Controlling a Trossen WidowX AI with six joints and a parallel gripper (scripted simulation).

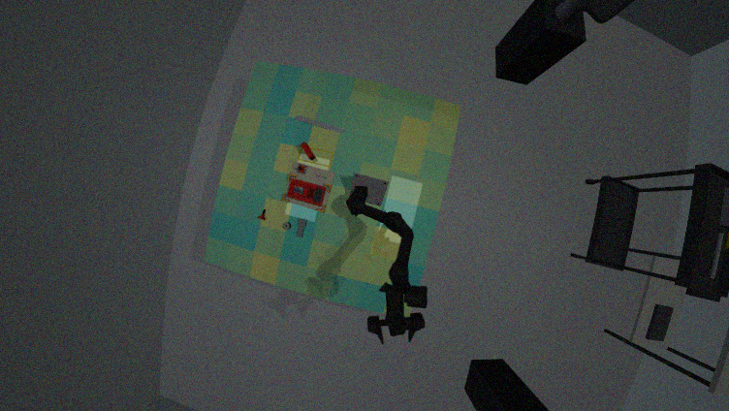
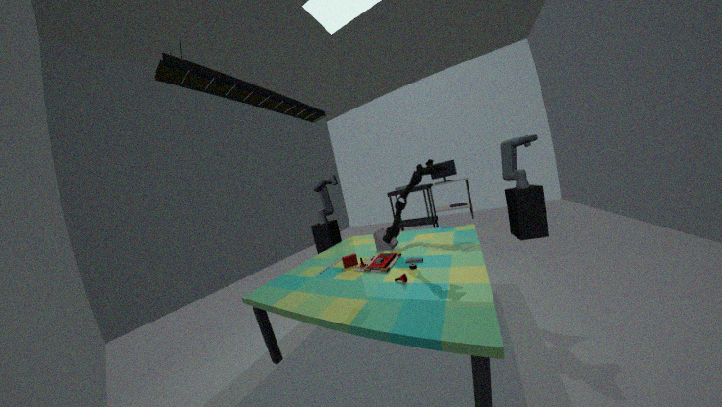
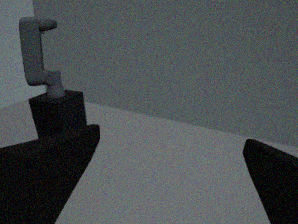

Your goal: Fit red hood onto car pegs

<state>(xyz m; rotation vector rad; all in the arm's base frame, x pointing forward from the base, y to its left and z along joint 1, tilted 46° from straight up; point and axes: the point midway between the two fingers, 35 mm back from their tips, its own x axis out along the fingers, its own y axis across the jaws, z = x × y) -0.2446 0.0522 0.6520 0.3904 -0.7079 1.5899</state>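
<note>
The red hood is 500 mm ahead of my gripper tip, 720 mm to the right of it and 480 mm below it. From my gripper tip the other things lie so: grey jig 490 mm ahead, 520 mm to the right, 500 mm below.
</note>
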